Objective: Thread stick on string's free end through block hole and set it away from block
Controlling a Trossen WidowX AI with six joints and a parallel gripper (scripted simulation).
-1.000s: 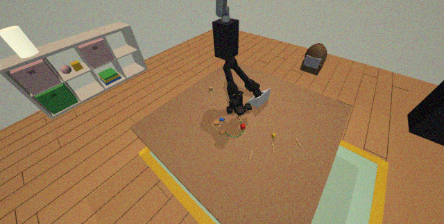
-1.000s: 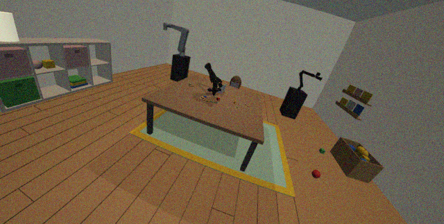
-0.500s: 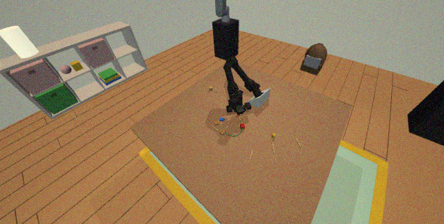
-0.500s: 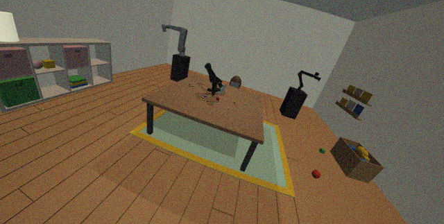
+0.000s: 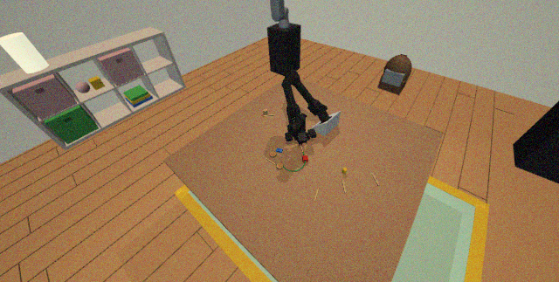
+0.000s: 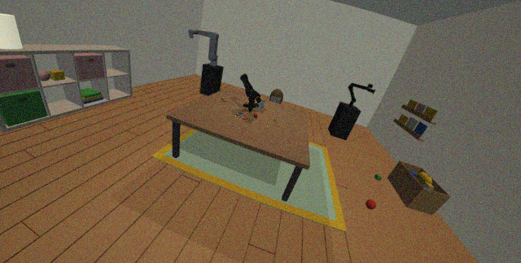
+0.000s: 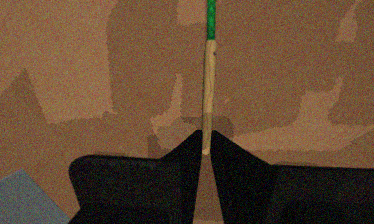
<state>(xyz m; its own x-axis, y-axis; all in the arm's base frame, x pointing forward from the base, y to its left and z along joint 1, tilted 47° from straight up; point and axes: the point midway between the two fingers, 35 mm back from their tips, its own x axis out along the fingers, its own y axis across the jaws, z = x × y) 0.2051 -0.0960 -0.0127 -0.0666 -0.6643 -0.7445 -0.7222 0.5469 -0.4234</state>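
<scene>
The thin wooden stick is 3 cm ahead of my gripper tip, 3 cm to the left of it and 1 cm above it. From my gripper tip the other things lie so: red block: 9 cm ahead, 9 cm to the left, 2 cm above; yellow-topped peg: 3 cm ahead, 31 cm to the left, 2 cm above; blue piece: 12 cm ahead, 8 cm to the right, 1 cm above.
</scene>
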